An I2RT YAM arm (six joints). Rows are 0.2 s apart.
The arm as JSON. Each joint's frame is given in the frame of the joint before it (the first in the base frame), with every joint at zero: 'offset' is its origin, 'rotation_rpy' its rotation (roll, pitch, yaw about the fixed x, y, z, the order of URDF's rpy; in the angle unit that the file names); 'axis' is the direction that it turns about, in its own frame. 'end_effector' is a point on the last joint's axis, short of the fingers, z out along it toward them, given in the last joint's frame.
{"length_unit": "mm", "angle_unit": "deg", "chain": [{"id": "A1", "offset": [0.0, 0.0, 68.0], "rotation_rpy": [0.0, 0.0, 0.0], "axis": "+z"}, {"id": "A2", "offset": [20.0, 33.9, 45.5], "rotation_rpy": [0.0, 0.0, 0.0], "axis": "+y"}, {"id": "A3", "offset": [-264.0, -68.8, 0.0], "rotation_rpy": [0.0, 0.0, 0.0], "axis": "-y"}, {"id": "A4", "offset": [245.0, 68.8, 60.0], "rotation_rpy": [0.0, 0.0, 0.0], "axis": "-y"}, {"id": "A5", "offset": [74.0, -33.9, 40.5], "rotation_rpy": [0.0, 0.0, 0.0], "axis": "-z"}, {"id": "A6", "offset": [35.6, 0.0, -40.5], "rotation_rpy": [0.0, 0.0, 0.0], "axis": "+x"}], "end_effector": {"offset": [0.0, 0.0, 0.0], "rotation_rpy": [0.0, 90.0, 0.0]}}
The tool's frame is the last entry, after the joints.
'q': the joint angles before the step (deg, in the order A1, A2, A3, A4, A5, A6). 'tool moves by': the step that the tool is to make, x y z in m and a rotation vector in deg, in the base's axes. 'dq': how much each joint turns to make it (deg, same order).
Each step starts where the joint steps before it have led.
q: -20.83 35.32 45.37 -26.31 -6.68 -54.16
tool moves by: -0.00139 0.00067 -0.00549 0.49 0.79 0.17
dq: 0.00 -0.63 -1.00 -0.53 -0.21 0.12
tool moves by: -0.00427 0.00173 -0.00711 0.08 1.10 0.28
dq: 0.00 -1.46 -1.34 -1.22 -0.17 -0.39
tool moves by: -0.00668 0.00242 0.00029 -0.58 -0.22 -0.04
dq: 0.00 -1.77 -0.14 -1.27 0.18 -0.43
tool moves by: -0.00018 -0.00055 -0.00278 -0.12 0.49 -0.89
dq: 0.00 -0.17 -0.51 -0.08 0.93 0.00
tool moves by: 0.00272 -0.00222 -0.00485 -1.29 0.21 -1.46
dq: 0.00 0.19 -1.28 1.67 1.79 -0.76
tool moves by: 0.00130 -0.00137 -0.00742 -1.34 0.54 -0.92
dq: 0.00 -0.32 -1.79 1.37 1.33 -1.09
